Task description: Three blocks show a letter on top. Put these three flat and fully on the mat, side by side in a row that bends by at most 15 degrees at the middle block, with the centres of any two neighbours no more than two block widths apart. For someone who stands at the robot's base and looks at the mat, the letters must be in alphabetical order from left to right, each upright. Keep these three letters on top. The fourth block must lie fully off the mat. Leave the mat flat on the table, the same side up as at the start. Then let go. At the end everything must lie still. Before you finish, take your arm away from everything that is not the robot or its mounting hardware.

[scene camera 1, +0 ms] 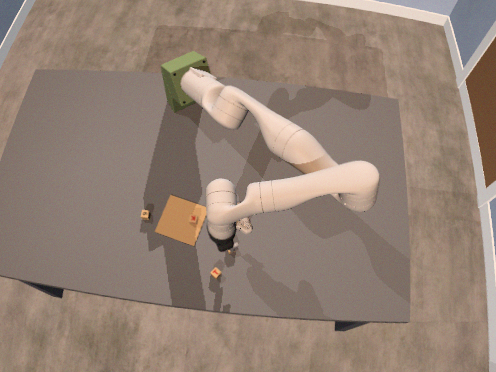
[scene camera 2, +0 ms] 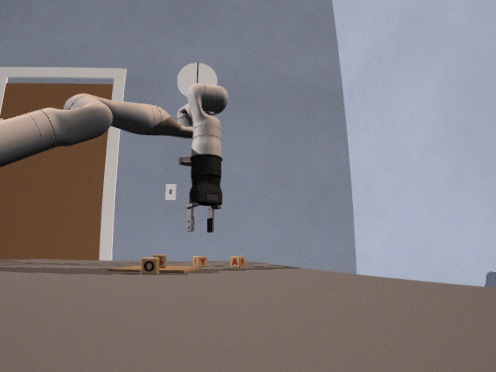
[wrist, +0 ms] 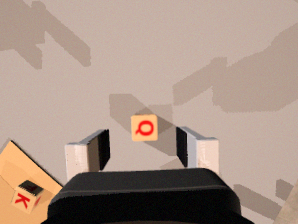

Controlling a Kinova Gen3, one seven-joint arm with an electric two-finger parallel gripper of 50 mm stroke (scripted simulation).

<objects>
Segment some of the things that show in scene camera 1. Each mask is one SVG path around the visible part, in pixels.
An orange mat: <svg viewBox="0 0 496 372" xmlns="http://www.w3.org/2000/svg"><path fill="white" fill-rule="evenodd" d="M170 195L155 232L194 246L206 217L206 207ZM190 214L198 216L197 225L189 223Z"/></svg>
</objects>
